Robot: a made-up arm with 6 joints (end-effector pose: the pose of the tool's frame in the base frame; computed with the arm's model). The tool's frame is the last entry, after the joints. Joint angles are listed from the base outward.
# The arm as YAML. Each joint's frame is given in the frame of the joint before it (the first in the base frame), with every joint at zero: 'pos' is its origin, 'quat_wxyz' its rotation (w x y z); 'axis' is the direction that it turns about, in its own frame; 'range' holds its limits. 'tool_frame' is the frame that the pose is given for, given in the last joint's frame.
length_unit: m
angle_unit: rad
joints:
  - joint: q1
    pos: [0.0, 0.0, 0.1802]
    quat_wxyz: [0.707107, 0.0, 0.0, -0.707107]
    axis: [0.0, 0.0, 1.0]
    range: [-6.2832, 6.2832]
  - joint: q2
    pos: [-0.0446, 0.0, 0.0]
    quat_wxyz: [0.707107, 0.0, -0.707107, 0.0]
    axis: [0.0, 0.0, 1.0]
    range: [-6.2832, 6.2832]
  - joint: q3
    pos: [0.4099, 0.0, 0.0]
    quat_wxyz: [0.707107, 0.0, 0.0, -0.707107]
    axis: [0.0, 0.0, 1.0]
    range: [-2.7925, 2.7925]
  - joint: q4
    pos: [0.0, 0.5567, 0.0]
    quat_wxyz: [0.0, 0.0, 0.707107, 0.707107]
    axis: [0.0, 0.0, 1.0]
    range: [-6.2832, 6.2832]
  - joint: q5
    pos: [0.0, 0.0, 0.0]
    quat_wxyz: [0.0, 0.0, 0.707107, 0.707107]
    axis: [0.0, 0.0, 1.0]
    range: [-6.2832, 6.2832]
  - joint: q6
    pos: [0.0, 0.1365, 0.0]
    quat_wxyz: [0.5, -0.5, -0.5, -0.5]
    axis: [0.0, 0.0, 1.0]
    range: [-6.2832, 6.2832]
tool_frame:
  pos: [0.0, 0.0, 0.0]
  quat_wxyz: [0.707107, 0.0, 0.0, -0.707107]
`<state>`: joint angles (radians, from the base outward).
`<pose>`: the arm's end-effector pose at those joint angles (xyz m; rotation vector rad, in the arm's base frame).
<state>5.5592 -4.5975 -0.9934 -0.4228 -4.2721 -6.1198</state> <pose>0.6044 -0.5425 0.4451 1.5035 2.3071 -0.6239</pose>
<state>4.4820 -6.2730 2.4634 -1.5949 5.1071 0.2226</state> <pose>0.0795 -0.4081 0.1099 -0.0226 1.9447 -0.6437</pose>
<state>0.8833 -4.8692 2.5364 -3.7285 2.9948 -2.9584</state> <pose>0.0276 0.1213 -0.0589 -0.1457 1.0362 1.5523</pose>
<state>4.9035 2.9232 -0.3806 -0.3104 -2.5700 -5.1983</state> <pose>0.1412 -0.3761 -0.5453 -0.0824 0.1523 -0.0353</pose>
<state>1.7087 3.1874 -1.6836 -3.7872 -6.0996 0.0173</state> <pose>-0.1510 0.6547 -0.1632 -0.5192 -1.4767 -1.6134</pose>
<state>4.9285 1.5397 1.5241 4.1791 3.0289 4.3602</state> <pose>0.1272 -0.4330 -0.2262 0.0588 -0.0869 -1.1688</pose>
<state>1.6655 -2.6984 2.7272 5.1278 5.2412 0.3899</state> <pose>-0.1323 -0.2188 0.4366 0.0393 -1.0639 0.8304</pose>
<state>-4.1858 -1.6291 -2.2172 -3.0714 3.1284 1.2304</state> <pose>0.0297 -0.1396 -0.1626 0.6169 0.3133 0.1117</pose>
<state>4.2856 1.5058 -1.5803 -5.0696 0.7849 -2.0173</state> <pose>-0.0402 -0.4146 0.8608 -0.6929 0.8167 -2.6438</pose>
